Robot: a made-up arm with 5 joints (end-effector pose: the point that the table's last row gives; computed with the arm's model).
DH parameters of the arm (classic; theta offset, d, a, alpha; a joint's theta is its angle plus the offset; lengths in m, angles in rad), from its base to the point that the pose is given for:
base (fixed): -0.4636 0 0.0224 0
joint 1: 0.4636 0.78 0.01 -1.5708
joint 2: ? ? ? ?
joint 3: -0.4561 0 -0.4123 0
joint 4: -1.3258 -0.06 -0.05 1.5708
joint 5: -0.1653 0.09 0 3.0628
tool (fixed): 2.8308 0 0 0
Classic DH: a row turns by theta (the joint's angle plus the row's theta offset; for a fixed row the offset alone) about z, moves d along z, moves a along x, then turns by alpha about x.
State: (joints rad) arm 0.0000 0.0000 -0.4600 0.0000 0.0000
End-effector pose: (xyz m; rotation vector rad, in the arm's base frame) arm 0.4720 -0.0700 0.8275 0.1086 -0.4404 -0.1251
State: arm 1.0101 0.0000 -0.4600 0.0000 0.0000
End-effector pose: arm 0.3112 0.3408 0.8275 0.3180 -0.3435 0.8672
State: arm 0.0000 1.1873 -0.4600 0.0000 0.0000
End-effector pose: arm 0.2395 -0.0700 0.3879 0.0204 0.7442 -0.1670
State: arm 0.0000 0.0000 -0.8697 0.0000 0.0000
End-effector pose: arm 0.5912 -0.0700 0.9985 0.1348 -0.8491 -0.1027
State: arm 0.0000 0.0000 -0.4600 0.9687 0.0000
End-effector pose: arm 0.3871 -0.0700 0.7830 0.0380 0.5261 -0.1619
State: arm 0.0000 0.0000 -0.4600 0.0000 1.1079
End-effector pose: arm 0.4720 -0.0700 0.8275 0.3667 -0.4236 -1.2122
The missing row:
joint 2: -1.3597 0 0.4295 0
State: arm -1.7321 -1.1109 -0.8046 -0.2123 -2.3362
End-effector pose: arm -0.0498 -0.0658 1.3664 -1.9150 0.8287 0.2130
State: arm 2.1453 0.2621 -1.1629 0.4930 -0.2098
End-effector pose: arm -0.2899 0.5791 0.9295 0.4495 -0.1600 2.1916
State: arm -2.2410 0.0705 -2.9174 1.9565 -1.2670
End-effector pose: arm -0.1830 -0.1696 1.5866 -0.8499 0.0836 -1.0499
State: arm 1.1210 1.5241 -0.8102 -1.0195 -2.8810
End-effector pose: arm 0.2141 0.2540 0.2711 0.3487 0.1942 -2.4147
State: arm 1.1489 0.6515 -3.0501 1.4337 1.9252
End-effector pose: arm 0.3351 0.5453 1.4114 1.0775 0.0278 -0.8416
